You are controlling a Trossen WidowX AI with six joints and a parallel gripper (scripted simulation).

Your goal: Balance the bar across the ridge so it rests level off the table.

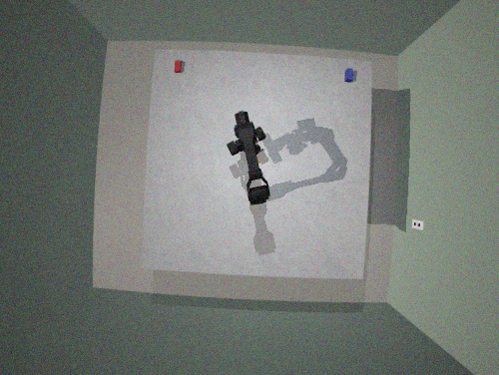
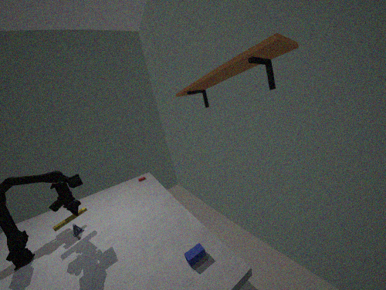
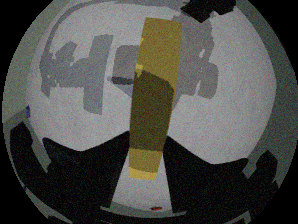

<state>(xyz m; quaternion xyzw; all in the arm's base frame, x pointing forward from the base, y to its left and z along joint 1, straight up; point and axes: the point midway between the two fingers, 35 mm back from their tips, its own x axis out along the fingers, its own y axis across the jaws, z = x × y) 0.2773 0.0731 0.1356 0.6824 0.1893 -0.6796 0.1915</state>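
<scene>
The ridge is 40 mm below my gripper tip, 30 mm behind it and 20 mm to the right of it. From my gripper tip the other things lie so: yellow bar (20 mm to the right, 20 mm behind); then blue block (570 mm to the right, 460 mm ahead, 80 mm below); then red block (460 mm ahead, 430 mm to the left, 90 mm below).
</scene>
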